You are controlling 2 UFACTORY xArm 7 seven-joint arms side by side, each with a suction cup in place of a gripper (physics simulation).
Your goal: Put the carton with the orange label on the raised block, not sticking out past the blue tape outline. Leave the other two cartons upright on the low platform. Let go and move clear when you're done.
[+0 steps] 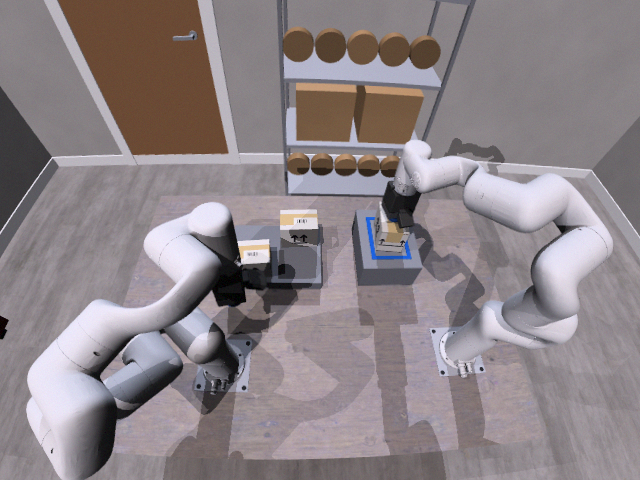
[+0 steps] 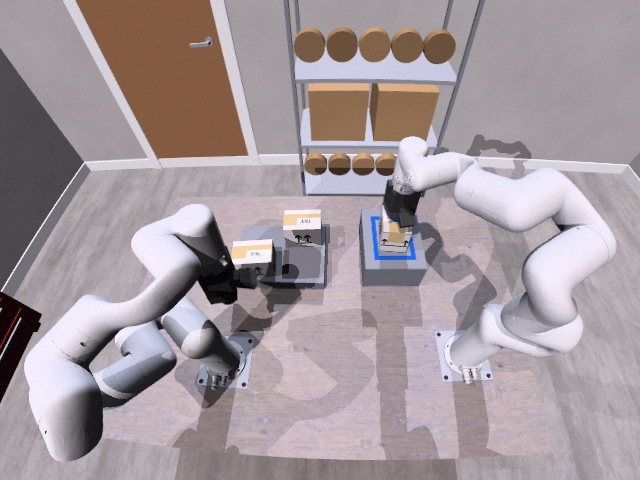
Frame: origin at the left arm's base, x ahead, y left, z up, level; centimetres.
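Seen in the pictures: right hand at its tool point: [image 1: 392, 220] [image 2: 395, 219]; left arm's base at its link origin: [image 1: 224, 364] [image 2: 226, 360]; right arm's base at its link origin: [image 1: 457, 350] [image 2: 463, 354].
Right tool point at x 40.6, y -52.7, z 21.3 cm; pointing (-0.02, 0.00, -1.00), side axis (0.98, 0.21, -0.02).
Observation:
Pixels of each thing's middle, then the offset from my right tool point to it. "pt": a spot on its surface instead. Level surfaces: height alone.
- white-and-tan carton at the middle of its body: [image 2: 394, 226] [image 1: 390, 226] dx +0.1, dy -0.1, dz -3.8 cm
- raised block at the middle of its body: [image 2: 389, 246] [image 1: 384, 246] dx -0.2, dy -0.4, dz -15.3 cm
- blue tape outline at a spot on its surface: [image 2: 395, 256] [image 1: 391, 256] pt dx -8.1, dy -0.6, dz -9.2 cm
- low platform at the middle of its body: [image 1: 276, 256] [image 2: 281, 255] dx -2.5, dy +38.7, dz -18.9 cm
- table at its surface level: dz -21.3 cm
My right gripper [image 1: 393, 219] [image 2: 395, 219] is shut on a white-and-tan carton [image 1: 392, 237] [image 2: 395, 237], covering part of its top. This carton stands about upright over the raised block [image 1: 387, 275] [image 2: 392, 276], its visible lower edge inside the blue tape outline [image 1: 392, 256] [image 2: 395, 256]. Its label colour is unclear. Two cartons stand upright on the low platform [image 1: 310, 263] [image 2: 310, 266]: one at its back right [image 1: 298, 227] [image 2: 302, 227], another carton [image 1: 254, 254] [image 2: 252, 254] at its left. My left gripper [image 1: 232, 303] [image 2: 222, 301] is open and empty, in front of the left carton.
The left arm partly hides the low platform's left side. A shelf rack [image 1: 361, 78] [image 2: 374, 78] with round pieces and large brown boxes stands behind the table [image 1: 320, 434] [image 2: 320, 434]. A door [image 1: 149, 77] [image 2: 165, 77] is at the back left.

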